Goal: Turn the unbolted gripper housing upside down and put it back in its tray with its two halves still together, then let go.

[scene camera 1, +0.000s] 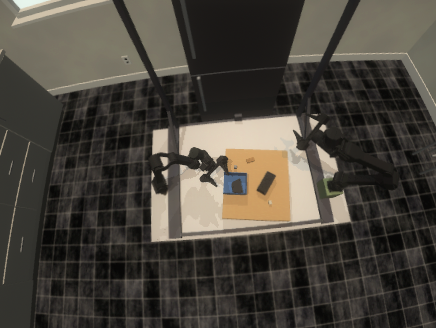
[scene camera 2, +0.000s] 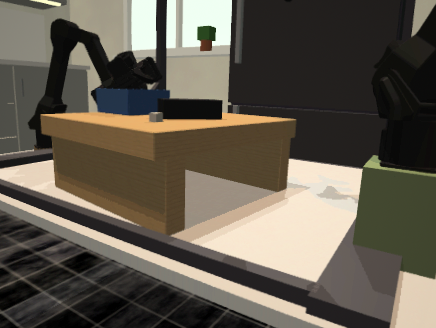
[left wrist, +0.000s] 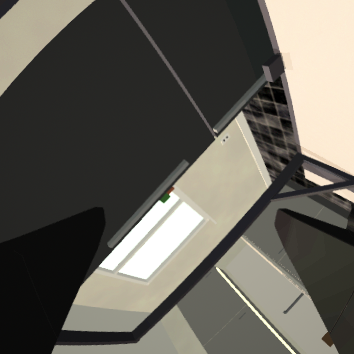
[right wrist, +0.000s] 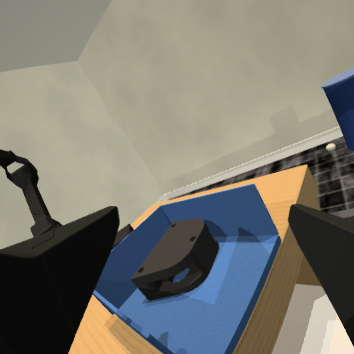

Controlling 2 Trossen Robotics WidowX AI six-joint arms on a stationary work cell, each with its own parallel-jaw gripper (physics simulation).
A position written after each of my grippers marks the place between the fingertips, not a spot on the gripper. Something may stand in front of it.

Scene:
My left gripper (left wrist: 191, 216) is open, holding nothing. My right gripper (scene camera 2: 116, 81) is open and holds nothing. Also in view: a flat black block (scene camera 2: 171, 108).

